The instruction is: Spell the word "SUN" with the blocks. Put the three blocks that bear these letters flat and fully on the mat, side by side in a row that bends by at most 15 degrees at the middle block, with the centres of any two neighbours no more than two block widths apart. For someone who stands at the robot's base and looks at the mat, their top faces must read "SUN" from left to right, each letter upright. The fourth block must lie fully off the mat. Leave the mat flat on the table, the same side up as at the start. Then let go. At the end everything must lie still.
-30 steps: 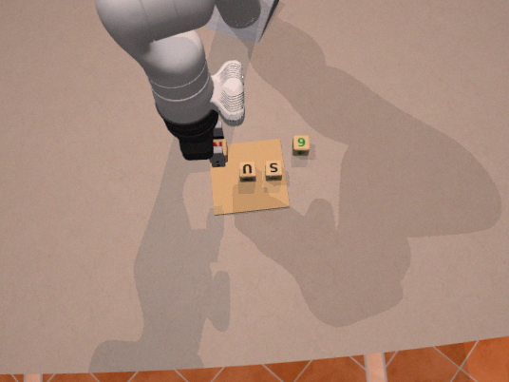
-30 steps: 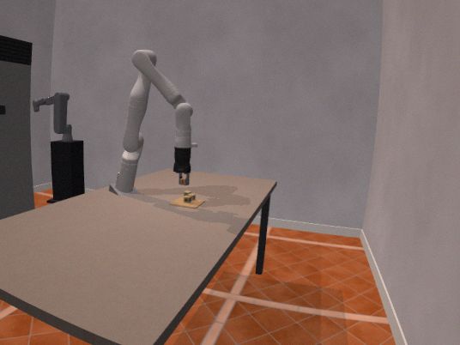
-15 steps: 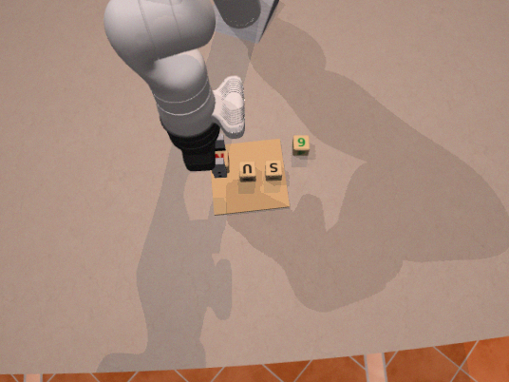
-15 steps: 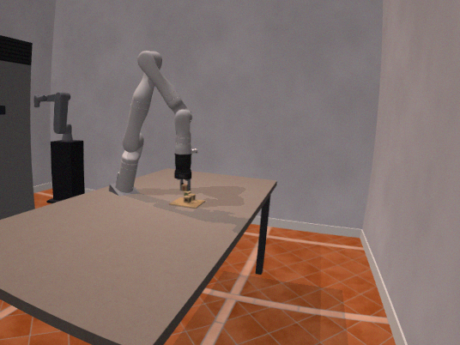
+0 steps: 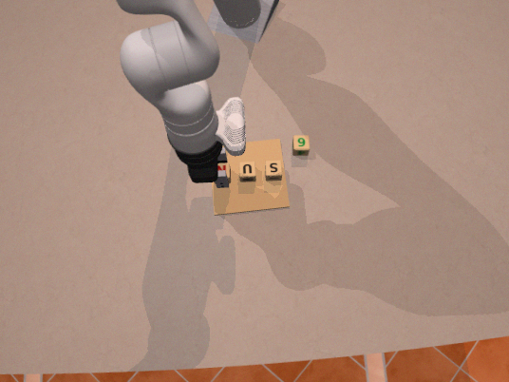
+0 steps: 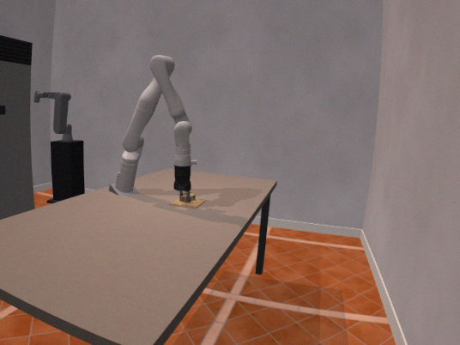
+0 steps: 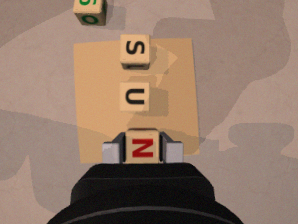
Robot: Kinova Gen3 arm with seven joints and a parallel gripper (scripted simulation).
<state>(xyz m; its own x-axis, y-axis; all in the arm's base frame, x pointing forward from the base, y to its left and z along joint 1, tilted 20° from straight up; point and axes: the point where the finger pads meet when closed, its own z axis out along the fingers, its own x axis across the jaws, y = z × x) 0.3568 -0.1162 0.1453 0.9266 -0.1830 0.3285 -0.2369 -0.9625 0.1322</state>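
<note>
My hand is 50 mm to the right of the U block and 20 mm above it. Also, from my hand: mat 10 mm ahead, 50 mm to the left, 40 mm below; then S block 20 mm ahead, 90 mm to the left, 20 mm below; then N block right at my hand.
</note>
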